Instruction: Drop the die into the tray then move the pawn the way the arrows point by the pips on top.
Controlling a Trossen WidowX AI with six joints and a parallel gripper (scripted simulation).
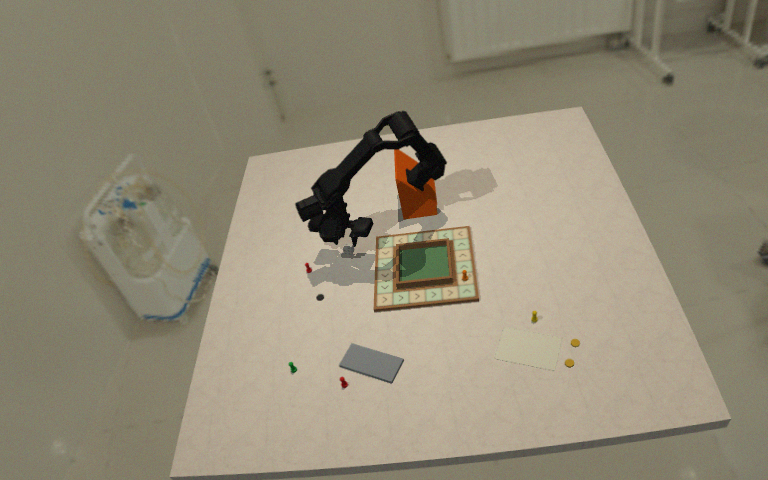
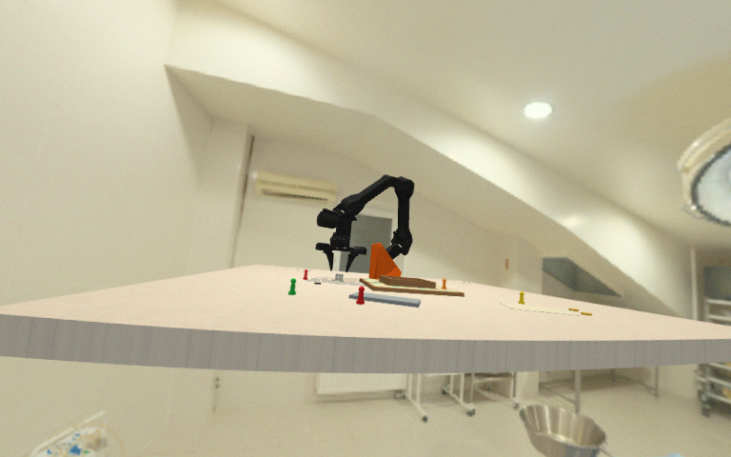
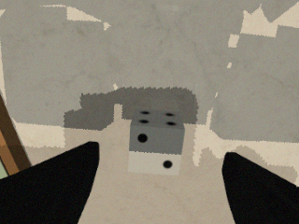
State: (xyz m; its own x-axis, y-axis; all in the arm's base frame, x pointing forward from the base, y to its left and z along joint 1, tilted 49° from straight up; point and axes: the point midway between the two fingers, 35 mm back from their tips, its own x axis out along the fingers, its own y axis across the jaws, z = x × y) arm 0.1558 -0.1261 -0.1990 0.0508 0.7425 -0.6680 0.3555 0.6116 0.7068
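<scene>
Right now my gripper tip is 20 mm above the white die. Round my gripper tip: green dice tray: 220 mm to the left, 120 mm ahead, 30 mm below; then black disc: 170 mm ahead, 80 mm to the right, 30 mm below; then orange pawn: 330 mm to the left, 190 mm ahead.
</scene>
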